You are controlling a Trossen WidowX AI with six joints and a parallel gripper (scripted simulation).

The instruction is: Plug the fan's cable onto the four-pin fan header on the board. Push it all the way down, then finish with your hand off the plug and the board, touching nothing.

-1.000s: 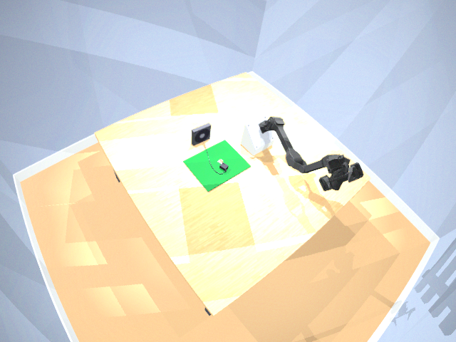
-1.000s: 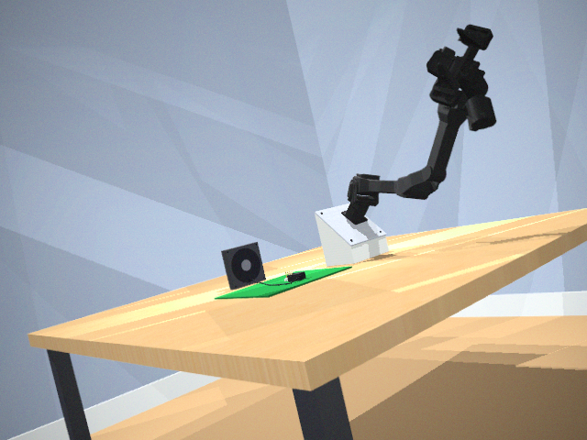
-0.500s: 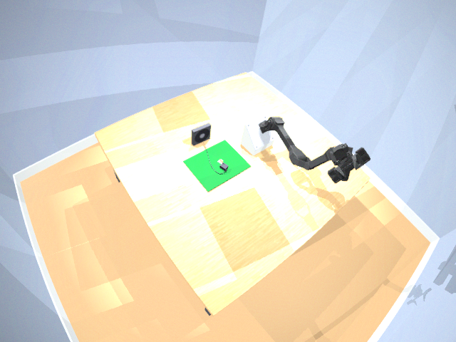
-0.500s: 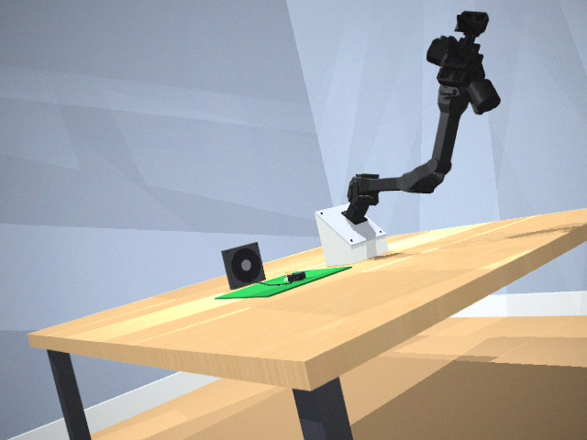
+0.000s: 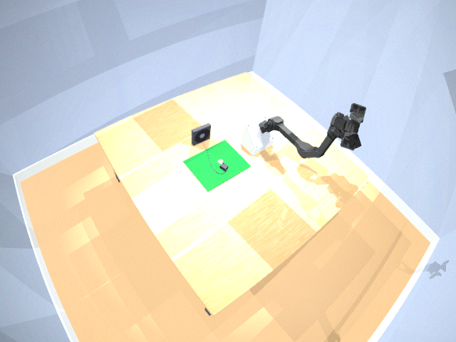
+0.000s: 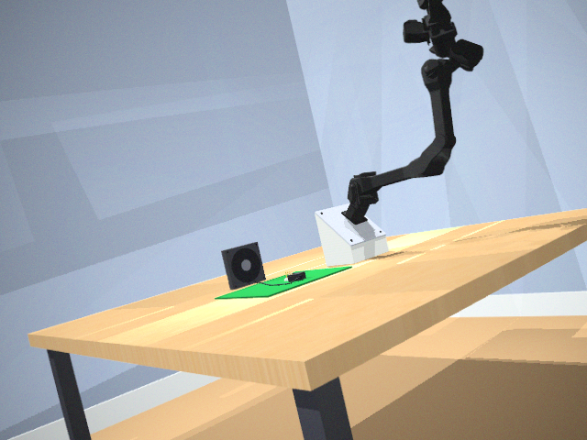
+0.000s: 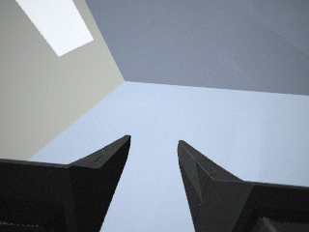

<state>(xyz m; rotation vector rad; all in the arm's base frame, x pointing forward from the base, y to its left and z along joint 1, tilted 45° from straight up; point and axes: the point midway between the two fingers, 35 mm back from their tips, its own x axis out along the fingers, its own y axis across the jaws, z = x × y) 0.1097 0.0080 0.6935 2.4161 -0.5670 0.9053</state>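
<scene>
Now: gripper tip 170 mm short of the dark fan plug, 480 mm to the left of it and 620 mm above it. From my gripper tip the other things lie so: white four-pin header 160 mm ahead, 510 mm to the right, 630 mm below; black fan 150 mm ahead, 710 mm to the right, 570 mm below; green board 180 mm ahead, 520 mm to the right, 640 mm below.
</scene>
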